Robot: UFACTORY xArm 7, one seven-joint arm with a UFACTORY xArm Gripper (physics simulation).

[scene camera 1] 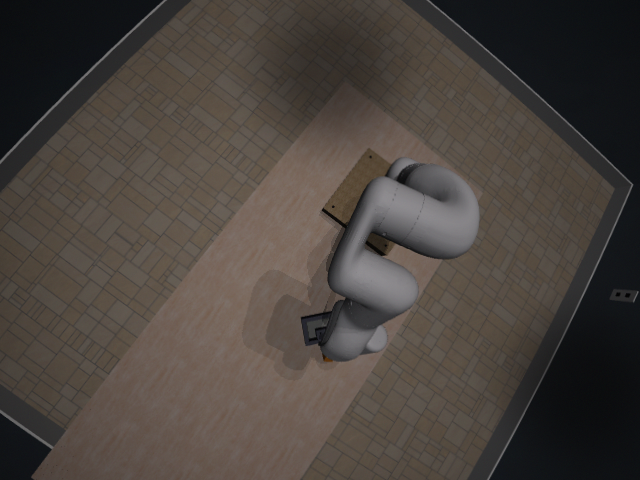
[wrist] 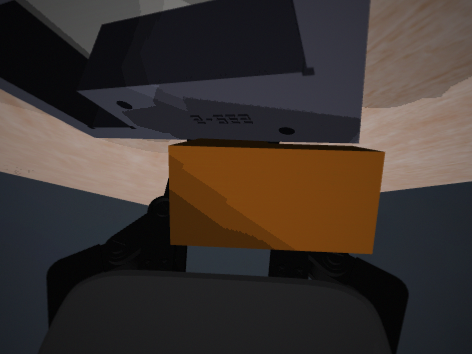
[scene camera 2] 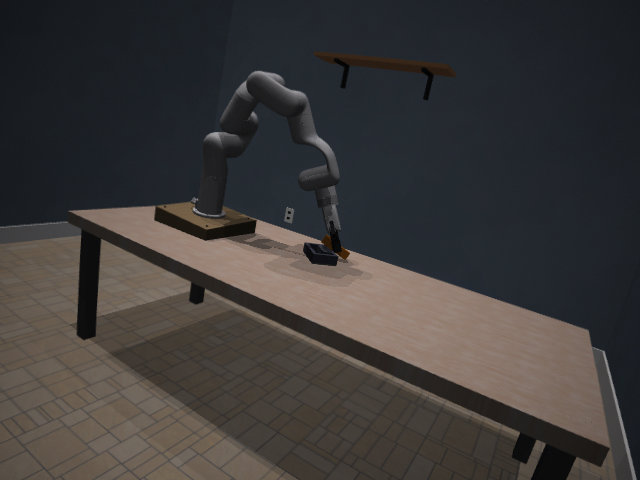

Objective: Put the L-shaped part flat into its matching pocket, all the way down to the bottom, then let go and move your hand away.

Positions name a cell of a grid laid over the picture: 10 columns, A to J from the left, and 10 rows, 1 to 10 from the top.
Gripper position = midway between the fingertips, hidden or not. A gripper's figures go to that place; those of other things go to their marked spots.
Labels:
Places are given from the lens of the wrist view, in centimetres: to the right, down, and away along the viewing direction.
gripper (wrist: E5): 0, -1, 15
orange L-shaped part (wrist: F6): 0, 0, 8
dark block with L-shaped pocket (wrist: F3): 1, -3, 7

